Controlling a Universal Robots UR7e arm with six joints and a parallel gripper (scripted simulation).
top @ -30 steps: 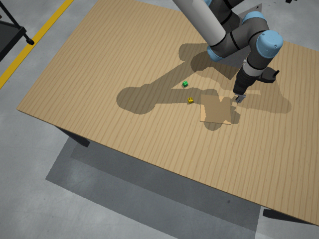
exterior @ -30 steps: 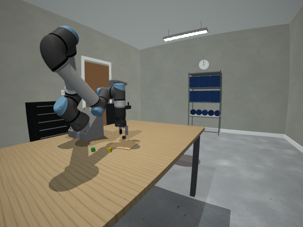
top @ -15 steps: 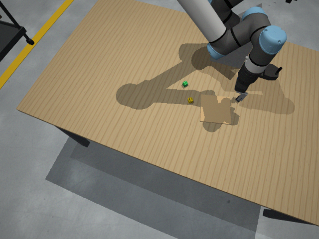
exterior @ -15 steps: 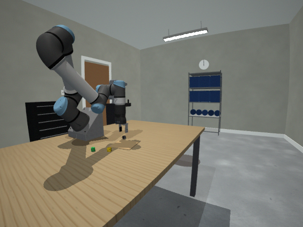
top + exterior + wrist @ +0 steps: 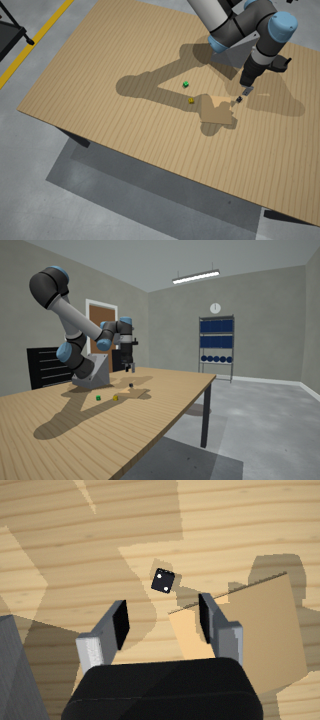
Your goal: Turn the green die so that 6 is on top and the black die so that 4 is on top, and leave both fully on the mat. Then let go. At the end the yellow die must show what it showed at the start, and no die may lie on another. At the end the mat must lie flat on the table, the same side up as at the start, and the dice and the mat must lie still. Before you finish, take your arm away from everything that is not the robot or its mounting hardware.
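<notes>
Right now my hand is 26 cm to the left of the green die, 11 cm above it and 1 cm past it. From my hand the other things lie so: yellow die: 21 cm to the right, 11 cm below, 7 cm ahead; black die: 11 cm below, 1 cm to the left; tan mat: 11 cm below, 9 cm to the right, 8 cm ahead.
</notes>
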